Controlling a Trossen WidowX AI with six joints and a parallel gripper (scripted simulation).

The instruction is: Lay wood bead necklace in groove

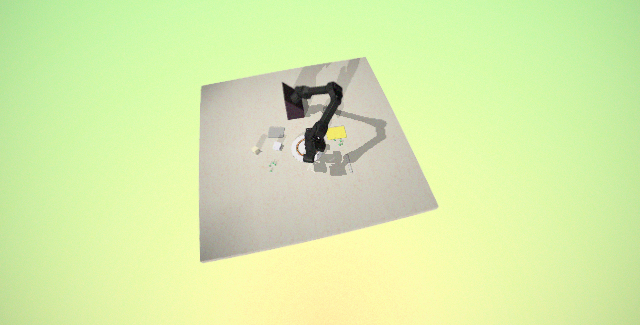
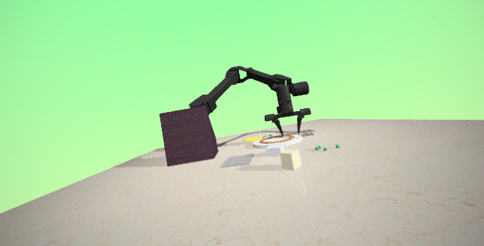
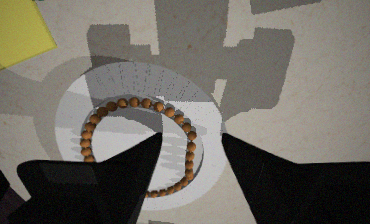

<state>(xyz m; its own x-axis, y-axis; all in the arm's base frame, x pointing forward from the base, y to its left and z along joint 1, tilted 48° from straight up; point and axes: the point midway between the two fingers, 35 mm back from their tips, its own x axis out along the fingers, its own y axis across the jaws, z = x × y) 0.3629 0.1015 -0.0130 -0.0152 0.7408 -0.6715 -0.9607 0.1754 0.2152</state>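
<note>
Right now the round white bead board is 6 cm behind my gripper tip, 1 cm to the right of it and 1 cm below it. The rest, counted from my gripper tip: thin white strip (21 cm to the left, 9 cm ahead, 2 cm below); then yellow card (18 cm to the left, 15 cm behind, 2 cm below); then grey flat plate (22 cm behind, 20 cm to the right, 2 cm below).
</note>
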